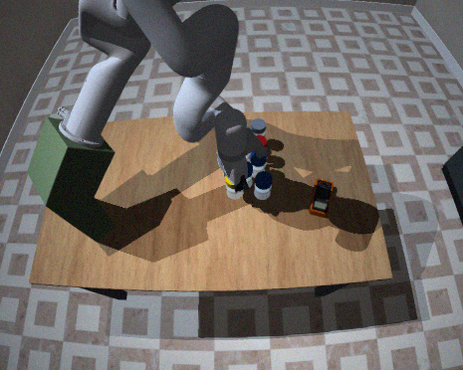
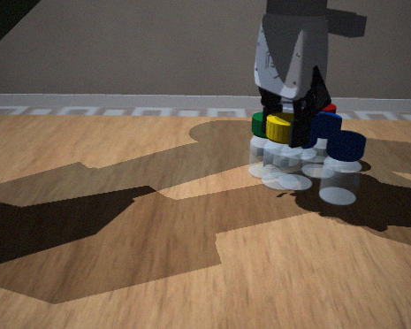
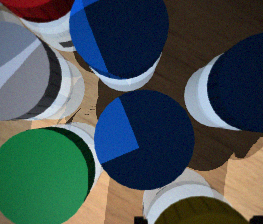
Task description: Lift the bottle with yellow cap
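My hand is 8 cm to the right of the green-capped bottle, 7 cm above it and 5 cm past it. Round my hand: red-capped bottle (18 cm to the left, 7 cm below, 2 cm ahead); multimeter (28 cm ahead, 11 cm below, 10 cm to the left); yellow-capped bottle (4 cm below).
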